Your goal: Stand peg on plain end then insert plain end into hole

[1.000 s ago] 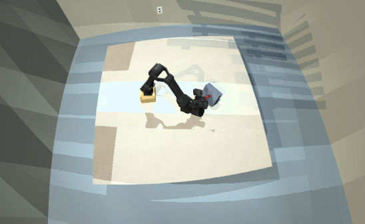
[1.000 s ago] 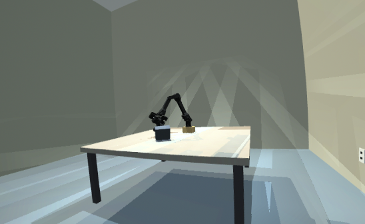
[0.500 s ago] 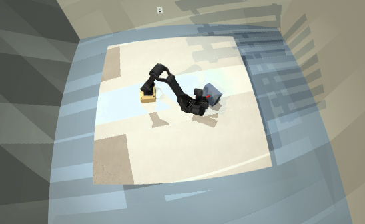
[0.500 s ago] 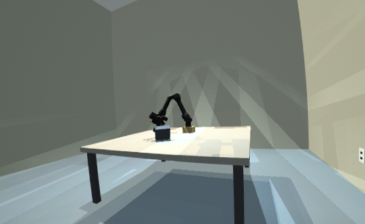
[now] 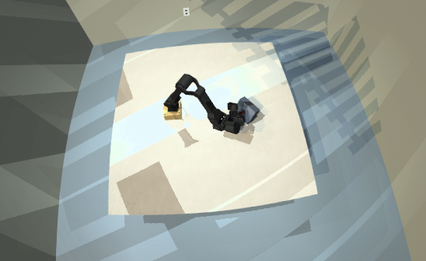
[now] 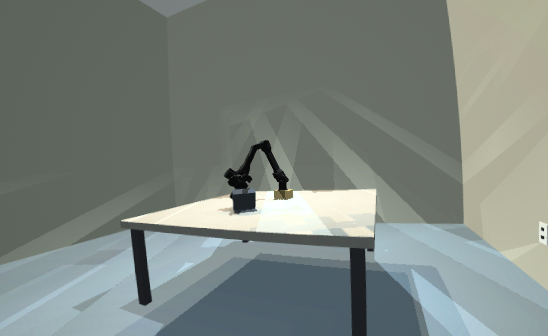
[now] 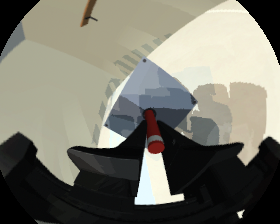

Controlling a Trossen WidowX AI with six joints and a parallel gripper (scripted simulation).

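Now: gripper tip 40 mm to the right of the grey sloped panel, 30 mm short of it and 20 mm above it. The rest, counted from my gripper tip: red peg: 10 mm to the right, 10 mm behind, 10 mm above.
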